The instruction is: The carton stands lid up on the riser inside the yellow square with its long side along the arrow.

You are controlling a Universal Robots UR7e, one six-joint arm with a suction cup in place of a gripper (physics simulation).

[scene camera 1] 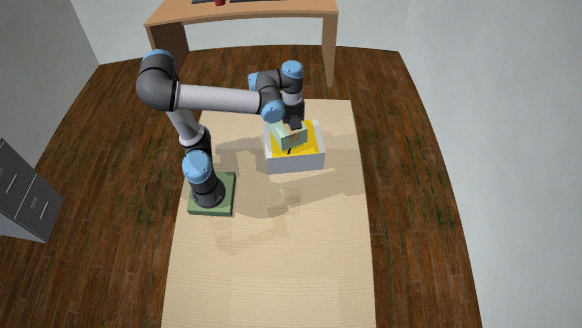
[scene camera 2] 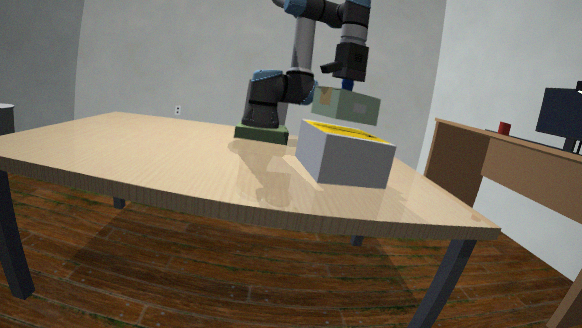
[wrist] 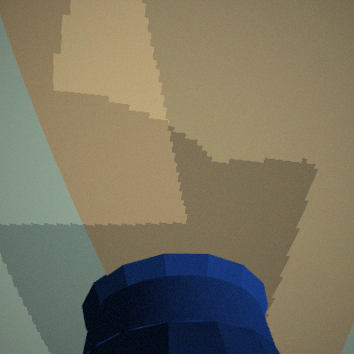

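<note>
The pale green carton (scene camera 1: 294, 141) (scene camera 2: 357, 107) (wrist: 25, 100) hangs lid up from my suction gripper (scene camera 2: 347, 86) (wrist: 175, 265), whose blue cup is on the taped lid. In scene camera 2 the carton is roughly level, a little above the grey riser (scene camera 1: 296, 164) (scene camera 2: 355, 164). The yellow square (scene camera 1: 312, 146) (scene camera 2: 345, 136) on the riser's top is partly covered by the carton in scene camera 1. Part of the black arrow (scene camera 1: 289, 151) (scene camera 2: 370, 135) shows. In scene camera 1 the carton's long side looks turned from the arrow's line.
The riser stands on the wooden table (scene camera 1: 300, 240) (scene camera 2: 175, 160), near its far end in scene camera 1. The arm's green base plate (scene camera 1: 226, 202) (scene camera 2: 260, 134) is to the left of it. A desk (scene camera 1: 240, 16) (scene camera 2: 505, 162) stands beyond the table.
</note>
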